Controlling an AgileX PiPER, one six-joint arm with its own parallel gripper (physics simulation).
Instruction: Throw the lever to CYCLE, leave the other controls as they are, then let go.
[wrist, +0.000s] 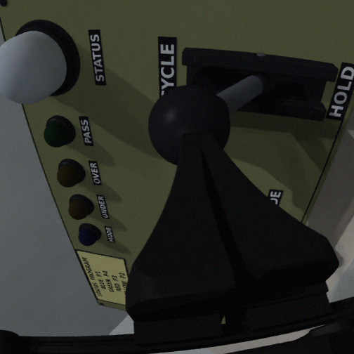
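Note:
The lever has a black ball knob (185, 120) on a grey rod (242, 93). The rod comes out of a dark slotted housing (260, 59) between the CYCLE label (168, 67) and the HOLD label (342, 92). The knob leans to the CYCLE side and covers part of that label. My gripper (195, 151) is shut, with its fingertips together and nothing seen between them. The tips overlap the lower right of the knob in the wrist view; whether they touch it is hard to tell.
At the left of the olive panel (135, 200) are a white STATUS dome (32, 67), a green PASS lamp (59, 132), amber OVER (70, 173) and UNDER (81, 207) lamps, and a blue MODE lamp (89, 235). A yellow program card (103, 277) sits below. My fingers partly hide another label at right.

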